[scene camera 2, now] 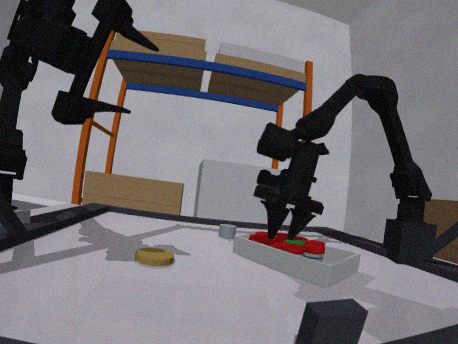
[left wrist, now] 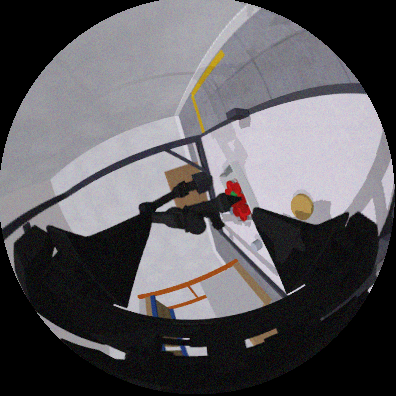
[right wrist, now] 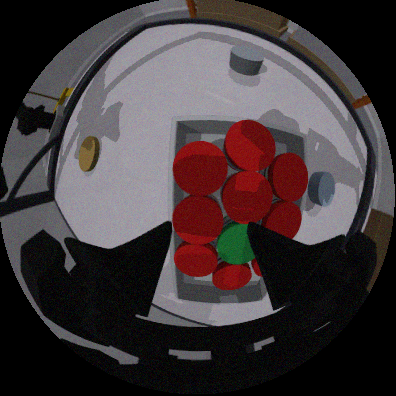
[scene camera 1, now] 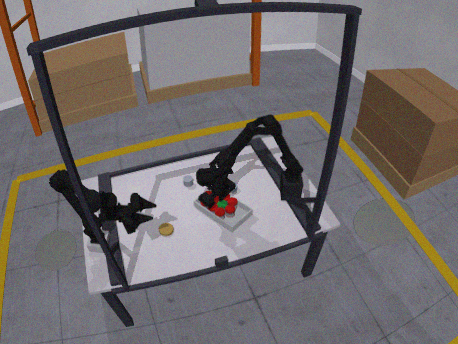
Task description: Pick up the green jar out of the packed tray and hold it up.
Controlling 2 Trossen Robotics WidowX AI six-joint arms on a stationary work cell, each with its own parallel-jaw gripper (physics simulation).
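Frame: origin at the left arm's base, x back, y left, z down, level; millimetres.
Seen in the pictures: left gripper, fingertip midpoint: [scene camera 2: 143, 80] [left wrist: 203, 214] [scene camera 1: 154, 212]; right gripper, fingertip midpoint: [scene camera 2: 280, 239] [left wrist: 237, 199] [right wrist: 210, 226] [scene camera 1: 214, 204]; left arm's base, link origin: [right wrist: 52, 121]; right arm's base, link origin: [scene camera 2: 410, 221] [left wrist: 194, 184] [scene camera 1: 292, 177].
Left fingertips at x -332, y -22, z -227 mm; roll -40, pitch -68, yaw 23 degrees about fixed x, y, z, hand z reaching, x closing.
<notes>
Offsets run from my left fingertips to a thing's middle.
The green jar @(dy +257, dx -249, dz +246 mm) [scene camera 1: 222, 204] [scene camera 2: 295, 242] [left wrist: 233, 194] [right wrist: 235, 243] stands among several red-lidded jars in the grey tray @(dy +256, dx -251, dz +268 mm) [scene camera 1: 242, 221] [scene camera 2: 300, 268] [right wrist: 220, 293]. My right gripper [scene camera 2: 281, 236] [right wrist: 210, 226] is open and empty, pointing down with its tips close over the lids. In the right wrist view, the right-hand fingertip covers the green lid's right edge, and the left-hand tip is near the tray's left wall, beside a red lid @(dy +240, dx -204, dz +247 mm) [right wrist: 198, 219]. Whether the tips touch the lids is unclear. My left gripper [scene camera 1: 153, 211] [scene camera 2: 144, 80] is open and empty, away from the tray.
A yellow disc @(dy +131, dx +10, dz +267 mm) [scene camera 1: 166, 229] [scene camera 2: 154, 257] [left wrist: 302, 206] [right wrist: 89, 153] lies left of the tray in scene camera 1. A grey cylinder @(dy +443, dx -73, dz +255 mm) [scene camera 1: 188, 180] [scene camera 2: 227, 231] [right wrist: 246, 59] stands behind it. A bluish cylinder @(dy +403, dx -297, dz +261 mm) [right wrist: 321, 188] stands near the tray's right side in the right wrist view.
</notes>
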